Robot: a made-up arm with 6 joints. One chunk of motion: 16 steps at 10 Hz.
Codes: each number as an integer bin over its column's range. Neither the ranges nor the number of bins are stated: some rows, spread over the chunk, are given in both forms.
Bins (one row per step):
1: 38 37 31 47 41 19
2: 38 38 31 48 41 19
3: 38 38 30 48 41 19
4: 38 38 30 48 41 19
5: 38 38 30 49 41 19
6: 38 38 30 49 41 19
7: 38 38 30 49 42 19
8: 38 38 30 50 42 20
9: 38 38 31 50 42 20
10: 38 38 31 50 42 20
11: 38 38 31 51 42 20
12: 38 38 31 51 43 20
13: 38 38 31 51 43 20
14: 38 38 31 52 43 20
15: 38 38 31 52 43 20
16: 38 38 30 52 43 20
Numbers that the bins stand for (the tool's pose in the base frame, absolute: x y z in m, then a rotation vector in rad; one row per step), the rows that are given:
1: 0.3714 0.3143 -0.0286 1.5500 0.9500 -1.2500
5: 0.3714 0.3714 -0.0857 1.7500 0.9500 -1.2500
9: 0.3714 0.3714 -0.0286 1.8500 1.0500 -1.1500
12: 0.3714 0.3714 -0.0286 1.9500 1.1500 -1.1500
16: 0.3714 0.3714 -0.0857 2.0500 1.1500 -1.1500
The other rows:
2: 0.3714 0.3714 -0.0286 1.6500 0.9500 -1.2500
3: 0.3714 0.3714 -0.0857 1.6500 0.9500 -1.2500
4: 0.3714 0.3714 -0.0857 1.6500 0.9500 -1.2500
6: 0.3714 0.3714 -0.0857 1.7500 0.9500 -1.2500
7: 0.3714 0.3714 -0.0857 1.7500 1.0500 -1.2500
8: 0.3714 0.3714 -0.0857 1.8500 1.0500 -1.1500
10: 0.3714 0.3714 -0.0286 1.8500 1.0500 -1.1500
11: 0.3714 0.3714 -0.0286 1.9500 1.0500 -1.1500
13: 0.3714 0.3714 -0.0286 1.9500 1.1500 -1.1500
14: 0.3714 0.3714 -0.0286 2.0500 1.1500 -1.1500
15: 0.3714 0.3714 -0.0286 2.0500 1.1500 -1.1500

